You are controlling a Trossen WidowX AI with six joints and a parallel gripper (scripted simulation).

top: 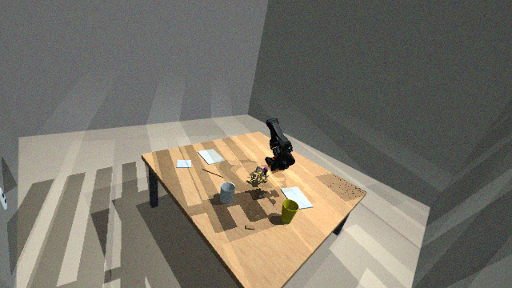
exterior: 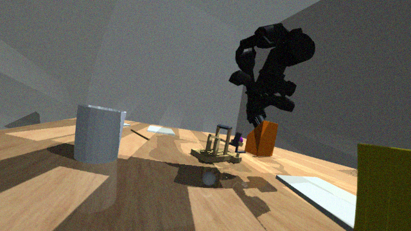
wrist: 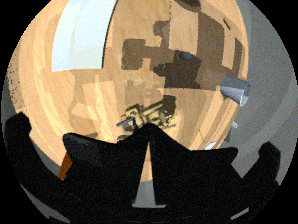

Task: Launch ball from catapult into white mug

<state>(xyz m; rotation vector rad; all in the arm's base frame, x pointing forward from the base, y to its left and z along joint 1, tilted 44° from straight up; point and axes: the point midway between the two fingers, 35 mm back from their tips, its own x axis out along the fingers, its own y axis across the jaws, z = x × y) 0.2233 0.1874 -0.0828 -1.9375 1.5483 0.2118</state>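
Right now the purple ball is 7 cm behind my gripper tip, 12 cm to the right of it and 7 cm below it. The rest, counted from my gripper tip: wooden catapult 9 cm to the right, 8 cm below; then frame 2 cm ahead, 9 cm to the right, 5 cm below; then white ball 12 cm ahead, 8 cm to the left, 12 cm below.
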